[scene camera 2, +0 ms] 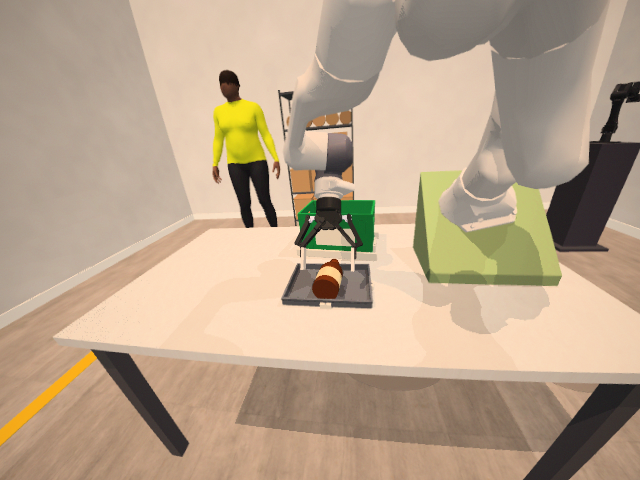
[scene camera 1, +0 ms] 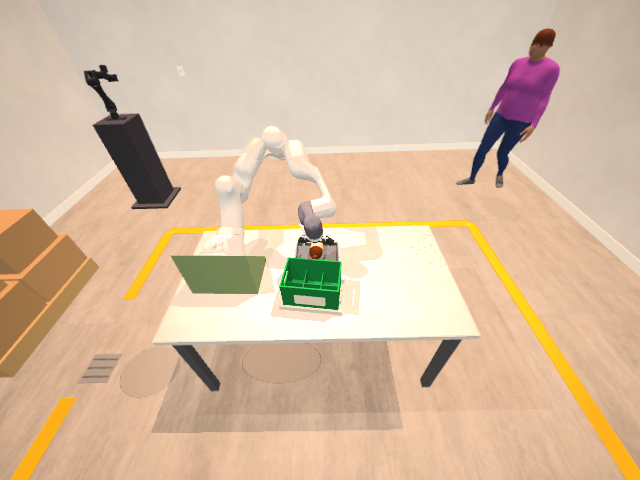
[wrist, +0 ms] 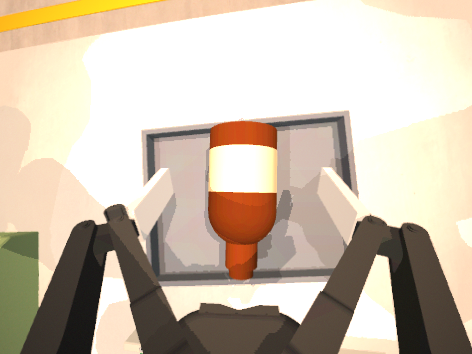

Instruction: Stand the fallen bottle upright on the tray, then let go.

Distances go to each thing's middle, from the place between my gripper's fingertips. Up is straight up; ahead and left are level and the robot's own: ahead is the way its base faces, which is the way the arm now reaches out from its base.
Now: the brown bottle [scene camera 2: 327, 283] 30 mm below my hand and 20 mm to the right of it.
